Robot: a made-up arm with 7 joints. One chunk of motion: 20 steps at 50 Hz.
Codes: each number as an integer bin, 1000 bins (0 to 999) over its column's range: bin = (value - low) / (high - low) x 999, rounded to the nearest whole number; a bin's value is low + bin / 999 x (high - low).
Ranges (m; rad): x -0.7..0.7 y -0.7..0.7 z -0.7..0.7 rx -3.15..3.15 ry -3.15..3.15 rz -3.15..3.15
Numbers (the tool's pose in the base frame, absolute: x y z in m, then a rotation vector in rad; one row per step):
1: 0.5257 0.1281 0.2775 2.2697 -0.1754 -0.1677
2: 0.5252 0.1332 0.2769 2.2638 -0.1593 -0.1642
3: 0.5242 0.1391 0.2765 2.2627 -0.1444 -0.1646
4: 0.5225 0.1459 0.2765 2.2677 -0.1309 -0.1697
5: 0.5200 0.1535 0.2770 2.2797 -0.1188 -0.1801
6: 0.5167 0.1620 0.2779 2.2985 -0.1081 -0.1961
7: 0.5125 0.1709 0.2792 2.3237 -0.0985 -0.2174
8: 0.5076 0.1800 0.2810 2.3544 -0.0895 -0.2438
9: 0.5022 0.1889 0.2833 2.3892 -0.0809 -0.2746
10: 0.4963 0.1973 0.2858 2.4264 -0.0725 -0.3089
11: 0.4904 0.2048 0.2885 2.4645 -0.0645 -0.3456
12: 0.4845 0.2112 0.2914 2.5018 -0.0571 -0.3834
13: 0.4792 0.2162 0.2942 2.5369 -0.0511 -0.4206
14: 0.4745 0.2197 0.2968 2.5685 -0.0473 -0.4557
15: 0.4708 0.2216 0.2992 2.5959 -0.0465 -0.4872
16: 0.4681 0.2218 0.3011 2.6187 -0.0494 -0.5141
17: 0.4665 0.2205 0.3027 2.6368 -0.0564 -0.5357
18: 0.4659 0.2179 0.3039 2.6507 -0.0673 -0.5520
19: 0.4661 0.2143 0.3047 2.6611 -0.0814 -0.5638
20: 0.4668 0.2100 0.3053 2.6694 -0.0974 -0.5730
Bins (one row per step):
1: 875 591 698 859 472 473
2: 874 595 697 858 474 473
3: 874 599 697 858 477 473
4: 872 604 697 859 479 473
5: 871 609 697 861 481 471
6: 868 615 698 864 482 468
7: 865 621 699 868 484 465
8: 862 628 700 873 485 461
9: 858 634 702 878 487 456
10: 854 640 703 884 488 451
11: 849 646 705 890 489 445
12: 845 650 707 896 490 439
13: 841 654 709 902 491 433
14: 838 656 711 907 492 427
15: 835 658 713 911 492 422
16: 834 658 714 915 492 418
17: 832 657 715 918 491 415
18: 832 655 716 920 489 412
19: 832 652 717 921 487 410
20: 833 649 717 923 484 409

